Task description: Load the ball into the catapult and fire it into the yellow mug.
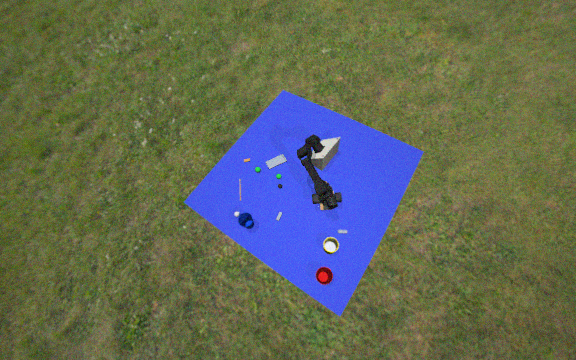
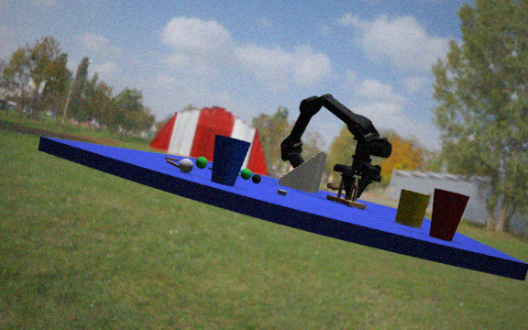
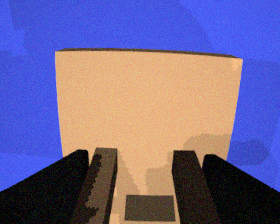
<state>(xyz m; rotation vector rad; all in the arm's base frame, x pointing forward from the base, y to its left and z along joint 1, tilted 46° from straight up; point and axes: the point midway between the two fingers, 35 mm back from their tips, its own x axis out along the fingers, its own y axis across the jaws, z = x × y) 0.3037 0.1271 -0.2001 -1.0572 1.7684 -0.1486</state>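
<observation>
Right now my gripper tip is 340 mm to the left of the dark round ball, 60 mm short of it and 20 mm above it. Also, from my gripper tip: red mug: 410 mm ahead, 220 mm to the left; grey plate: 490 mm to the right, 100 mm behind, 30 mm below; yellow mug: 240 mm ahead, 170 mm to the left.
</observation>
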